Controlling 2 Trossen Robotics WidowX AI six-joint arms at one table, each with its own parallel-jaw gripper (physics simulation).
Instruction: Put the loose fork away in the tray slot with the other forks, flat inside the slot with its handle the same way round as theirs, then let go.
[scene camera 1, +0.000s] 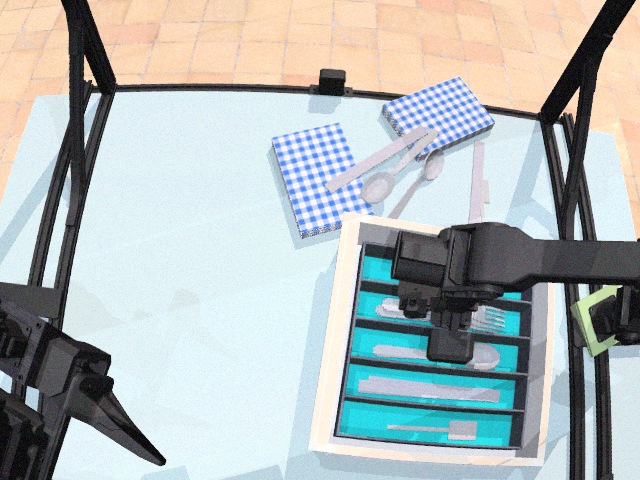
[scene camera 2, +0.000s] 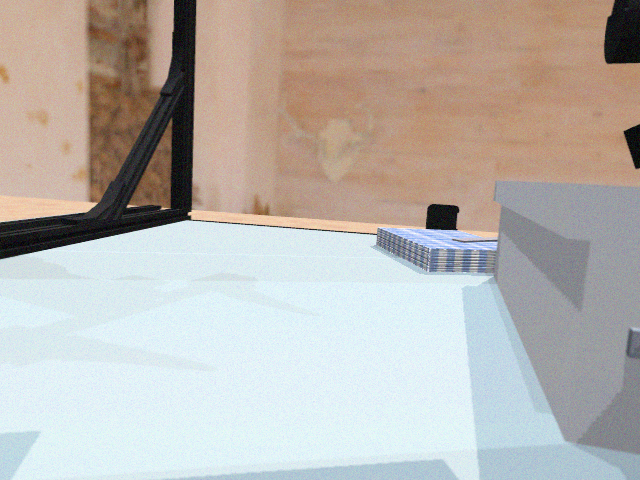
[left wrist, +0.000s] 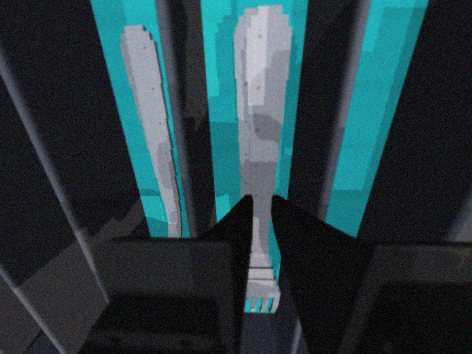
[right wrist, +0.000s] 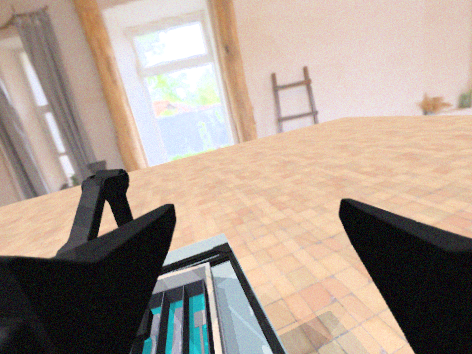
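Note:
My left gripper (scene camera 1: 452, 315) (left wrist: 261, 201) is shut on the loose fork (left wrist: 260, 145), low over the tray slot with the forks (scene camera 1: 512, 320) (left wrist: 212, 65), second from the top in scene camera 1. The held fork lies along the slot, its handle to the left in scene camera 1 and its tines (left wrist: 261, 303) to the right. It overlaps another fork in that slot; both handle ends (scene camera 1: 387, 305) point the same way. I cannot tell whether the held fork touches it. The fingers' tips are hidden in scene camera 1. My right gripper (right wrist: 257, 209) is open and empty, away from the tray.
The tray (scene camera 1: 327, 361) (scene camera 2: 542, 289) holds a spoon (scene camera 1: 485, 356), knives (scene camera 1: 429, 388) and a small spatula (scene camera 1: 462, 429) in other slots, with dark dividers between. Checked napkins (scene camera 1: 315, 180) (scene camera 1: 439, 111), loose spoons (scene camera 1: 377, 187) and knives (scene camera 1: 372, 160) lie beyond it.

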